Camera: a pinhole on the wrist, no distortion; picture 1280 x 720 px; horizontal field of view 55.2 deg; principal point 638.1 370.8 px. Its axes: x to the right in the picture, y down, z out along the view. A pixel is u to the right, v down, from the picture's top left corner.
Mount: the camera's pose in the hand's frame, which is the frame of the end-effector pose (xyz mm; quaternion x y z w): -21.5 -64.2 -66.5 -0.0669 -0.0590 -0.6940 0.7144
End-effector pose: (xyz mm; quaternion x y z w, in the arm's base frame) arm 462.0 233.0 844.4 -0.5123 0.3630 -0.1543 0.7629
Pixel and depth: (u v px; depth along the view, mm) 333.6 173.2 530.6
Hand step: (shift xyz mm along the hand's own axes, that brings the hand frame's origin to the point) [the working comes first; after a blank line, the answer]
In the camera's frame: -132.0 -85.6 530.6

-106.5 157.4 433.4
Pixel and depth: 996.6 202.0 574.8
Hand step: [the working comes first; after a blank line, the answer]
In the camera's frame: 168.3 -79.3 574.8

-90.8 -130.0 530.1
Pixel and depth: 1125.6 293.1 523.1
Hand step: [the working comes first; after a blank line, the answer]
In the camera's frame: 208.3 -33.2 523.1

-44.0 -177.2 485.6
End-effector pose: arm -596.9 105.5 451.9 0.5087 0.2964 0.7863 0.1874
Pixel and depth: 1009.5 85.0 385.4
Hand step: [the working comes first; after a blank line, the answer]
In the camera's frame: 116.9 -90.0 385.4

-104.7 -113.3 334.7
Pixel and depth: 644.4 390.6 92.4
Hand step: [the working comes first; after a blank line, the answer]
In the camera's frame: 0.5 1.5 92.4

-19.2 -48.2 24.5
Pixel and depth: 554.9 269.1 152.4
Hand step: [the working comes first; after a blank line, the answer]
In the camera's frame: -10.4 -12.7 152.4

-33.2 -27.3 81.8
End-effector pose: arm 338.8 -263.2 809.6 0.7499 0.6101 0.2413 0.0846
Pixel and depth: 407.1 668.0 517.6
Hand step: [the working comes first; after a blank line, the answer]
In the camera's frame: -97.7 125.7 517.6

105.6 127.2 423.8
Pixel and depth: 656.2 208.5 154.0
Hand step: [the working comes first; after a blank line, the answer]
In the camera's frame: 2.3 -20.4 154.0

-40.5 -39.7 85.7
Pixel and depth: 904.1 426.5 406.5
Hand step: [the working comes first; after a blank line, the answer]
In the camera's frame: 88.3 18.5 406.5

3.1 -78.4 348.9
